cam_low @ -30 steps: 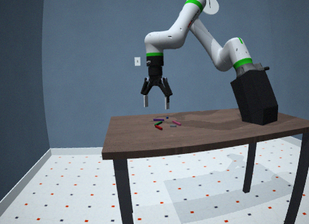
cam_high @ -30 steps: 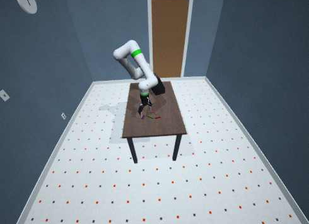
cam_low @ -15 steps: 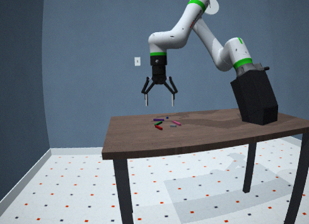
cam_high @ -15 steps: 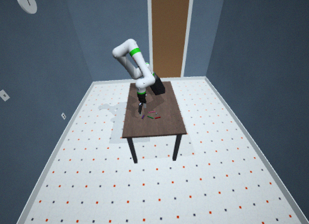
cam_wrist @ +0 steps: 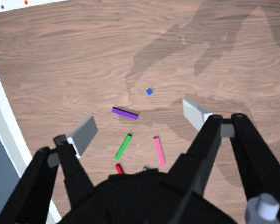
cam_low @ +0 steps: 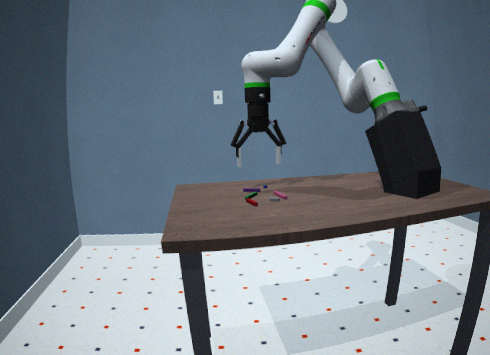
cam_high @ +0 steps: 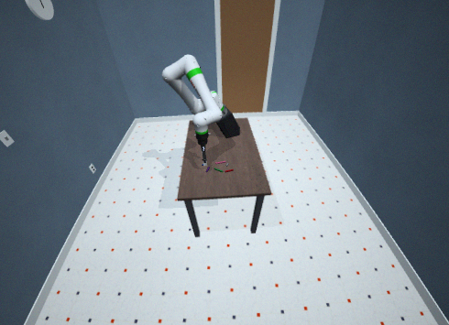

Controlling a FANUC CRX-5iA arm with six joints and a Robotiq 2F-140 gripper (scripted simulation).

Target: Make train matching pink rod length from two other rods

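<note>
The small blue rod is 2 cm behind my hand, 2 cm to the right of it and 9 cm below it. From my hand the other things lie so: green rod (4 cm ahead, 12 cm to the left, 9 cm below); purple rod (3 cm ahead, 3 cm to the left, 9 cm below); pink rod (5 cm behind, 13 cm to the left, 9 cm below).
</note>
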